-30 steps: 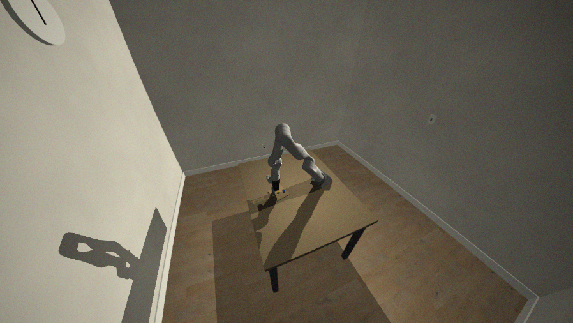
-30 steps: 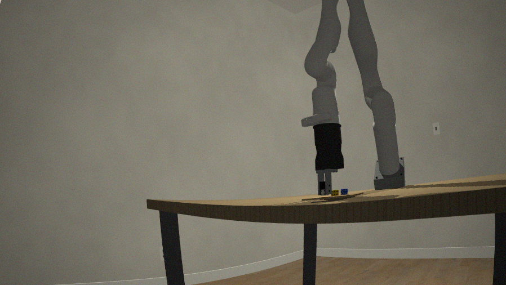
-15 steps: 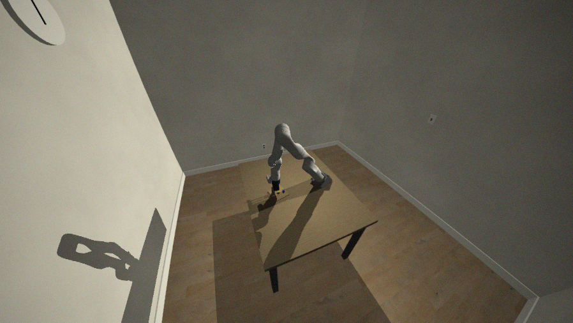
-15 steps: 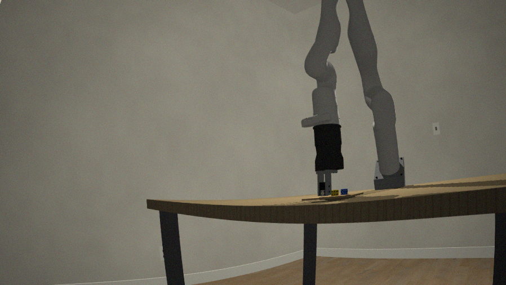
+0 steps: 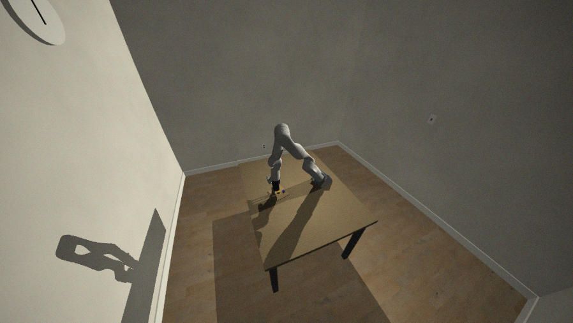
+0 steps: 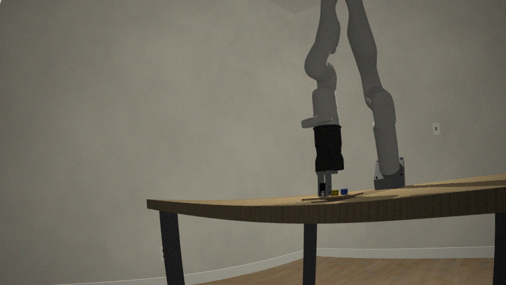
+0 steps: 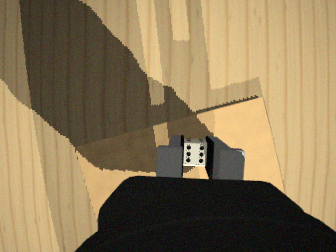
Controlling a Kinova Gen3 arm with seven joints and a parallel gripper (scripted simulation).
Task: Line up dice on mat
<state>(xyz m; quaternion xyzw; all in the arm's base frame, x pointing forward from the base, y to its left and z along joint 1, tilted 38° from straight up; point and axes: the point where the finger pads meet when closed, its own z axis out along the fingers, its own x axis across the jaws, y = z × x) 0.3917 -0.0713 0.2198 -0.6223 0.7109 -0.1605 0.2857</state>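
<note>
Right now the white die is 1 cm below my hand. Also, from my hand: blue die 10 cm behind, 1 cm to the left, 1 cm below; tan mat 5 cm behind, 2 cm below; yellow die 5 cm behind, 1 cm below.
</note>
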